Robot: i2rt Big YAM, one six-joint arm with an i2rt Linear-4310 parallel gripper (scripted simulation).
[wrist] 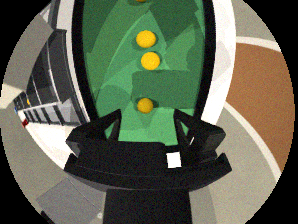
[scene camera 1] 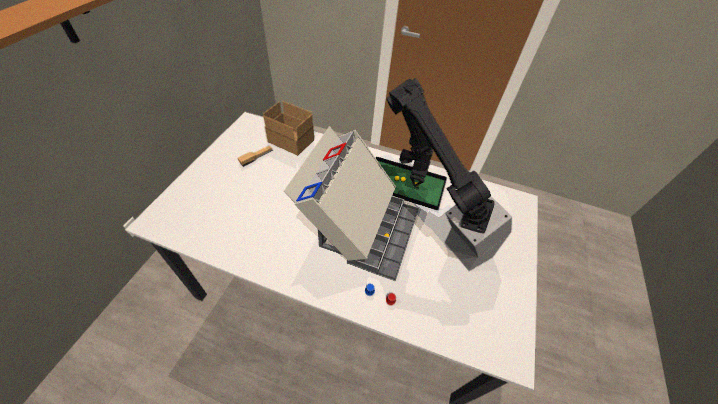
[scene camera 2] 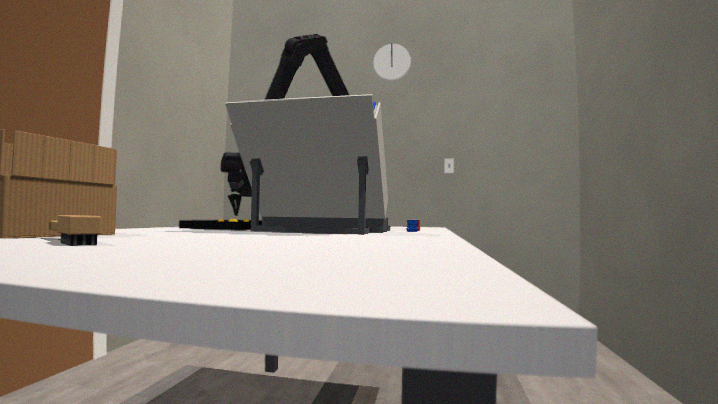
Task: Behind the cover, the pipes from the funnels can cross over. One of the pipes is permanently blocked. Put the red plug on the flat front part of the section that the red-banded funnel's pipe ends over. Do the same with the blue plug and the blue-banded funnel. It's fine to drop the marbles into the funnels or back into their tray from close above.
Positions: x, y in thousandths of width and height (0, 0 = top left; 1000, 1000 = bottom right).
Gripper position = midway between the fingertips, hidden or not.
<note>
In view: my gripper (wrist: 495, 502), a cardboard box (scene camera 1: 392, 335), a wooden brush (scene camera 2: 115, 571), a green marble tray (scene camera 1: 601, 472) and a grey cover (scene camera 1: 498, 494).
The green marble tray is seen too in the wrist view (wrist: 361, 266). The wrist view misses the cardboard box: it is out of frame. The wrist view misses the wooden brush: it is out of frame.
</note>
